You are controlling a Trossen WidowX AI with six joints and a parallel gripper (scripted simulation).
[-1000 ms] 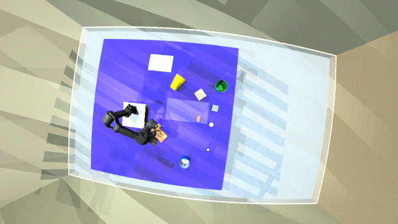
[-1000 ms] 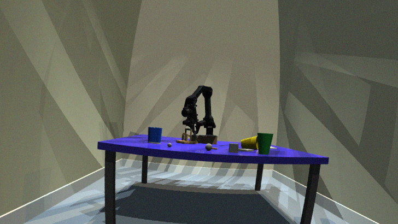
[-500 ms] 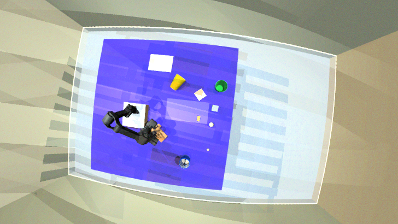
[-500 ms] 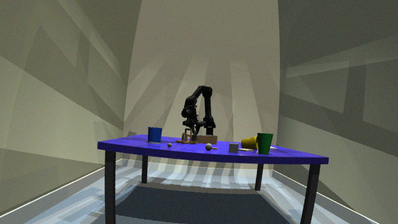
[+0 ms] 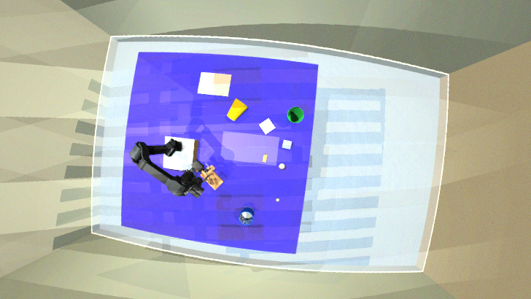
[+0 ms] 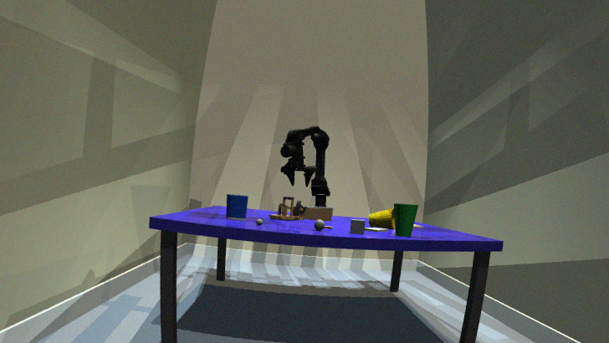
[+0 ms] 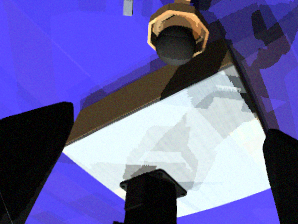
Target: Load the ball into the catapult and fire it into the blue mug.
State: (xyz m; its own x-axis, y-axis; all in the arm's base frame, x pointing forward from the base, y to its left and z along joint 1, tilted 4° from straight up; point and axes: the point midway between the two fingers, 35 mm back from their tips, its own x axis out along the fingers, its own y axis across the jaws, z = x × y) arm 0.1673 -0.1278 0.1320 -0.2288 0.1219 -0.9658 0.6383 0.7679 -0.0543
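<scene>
Now: gripper tip 100 mm above the black ball, 10 mm to the right of it and 10 mm past it. From my gripper tip the other things lie so: blue mug (330 mm ahead, 270 mm to the right, 140 mm below); then wooden catapult (110 mm below, 50 mm ahead, 20 mm to the right); then catapult frame (80 mm below, 60 mm ahead, 50 mm to the right).
</scene>
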